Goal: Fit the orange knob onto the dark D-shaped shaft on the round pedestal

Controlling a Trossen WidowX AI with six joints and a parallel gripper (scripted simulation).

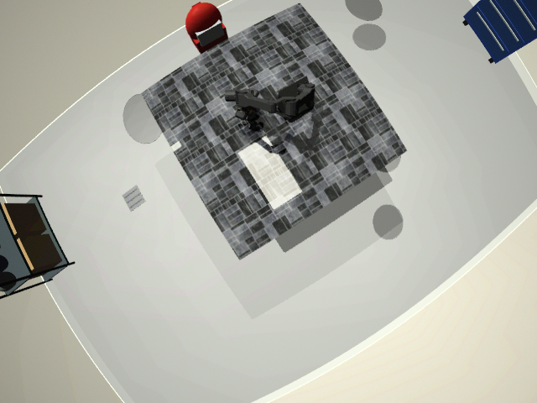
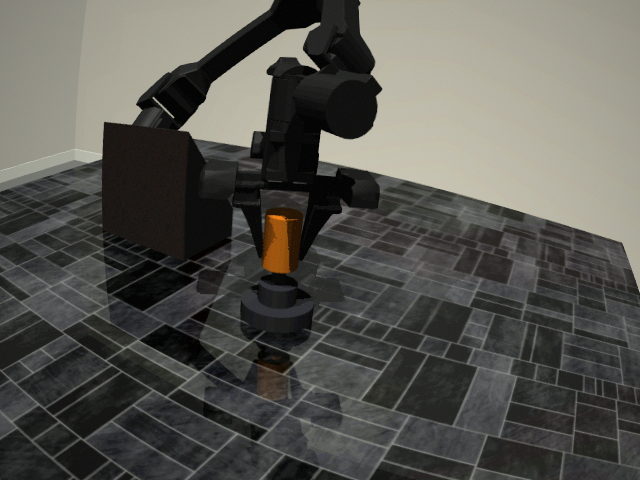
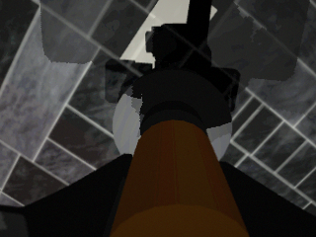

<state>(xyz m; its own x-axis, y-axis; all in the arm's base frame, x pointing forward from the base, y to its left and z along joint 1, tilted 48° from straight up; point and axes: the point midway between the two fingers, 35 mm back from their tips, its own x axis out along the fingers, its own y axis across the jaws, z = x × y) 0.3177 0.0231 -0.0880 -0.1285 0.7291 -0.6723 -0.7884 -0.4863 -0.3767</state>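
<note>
My gripper tip is 20 mm below the orange knob. Also, from my gripper tip: round pedestal (40 mm below).
</note>
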